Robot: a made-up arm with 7 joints.
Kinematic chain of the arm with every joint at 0, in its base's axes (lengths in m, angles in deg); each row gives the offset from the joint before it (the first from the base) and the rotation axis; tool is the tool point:
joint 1: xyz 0 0 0.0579 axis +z
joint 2: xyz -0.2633 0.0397 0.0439 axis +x
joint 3: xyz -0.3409 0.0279 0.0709 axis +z
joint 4: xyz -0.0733 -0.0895 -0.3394 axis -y
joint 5: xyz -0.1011 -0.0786 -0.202 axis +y
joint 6: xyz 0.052 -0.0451 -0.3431 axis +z
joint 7: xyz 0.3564 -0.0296 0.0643 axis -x
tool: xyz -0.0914 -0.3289 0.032
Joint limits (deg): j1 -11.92..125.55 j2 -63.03..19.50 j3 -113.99..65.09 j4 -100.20..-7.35 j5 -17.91..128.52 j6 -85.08..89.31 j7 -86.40..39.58
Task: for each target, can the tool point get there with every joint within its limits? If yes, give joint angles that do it. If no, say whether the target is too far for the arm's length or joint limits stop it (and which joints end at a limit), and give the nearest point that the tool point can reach.
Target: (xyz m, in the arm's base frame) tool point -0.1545 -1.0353 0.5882
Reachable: yes | joints 39.75 -29.50 43.21 -87.48 65.94 -0.25 -31.37
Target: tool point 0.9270 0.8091 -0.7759
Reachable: no: joint limits stop it (at a limit: joint 1, joint 3, joint 4) | nearest point 0.8265 0.3355 -0.5280 | short by 0.544 m
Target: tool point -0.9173 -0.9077 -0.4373
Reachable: yes | joints 55.56 -2.41 -22.37 -79.45 37.40 72.12 6.63
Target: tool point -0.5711 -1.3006 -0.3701
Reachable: yes | joints 54.15 3.45 -20.83 -53.07 40.10 -22.66 -7.37
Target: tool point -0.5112 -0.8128 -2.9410
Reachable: no: too far | nearest point -0.4036 -0.6417 -1.1249 | short by 1.827 m
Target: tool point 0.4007 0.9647 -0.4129
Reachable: no: joint limits stop it (at a limit: joint 1, joint 3, joint 6) | nearest point -0.0088 0.9131 -0.3425 | short by 0.419 m
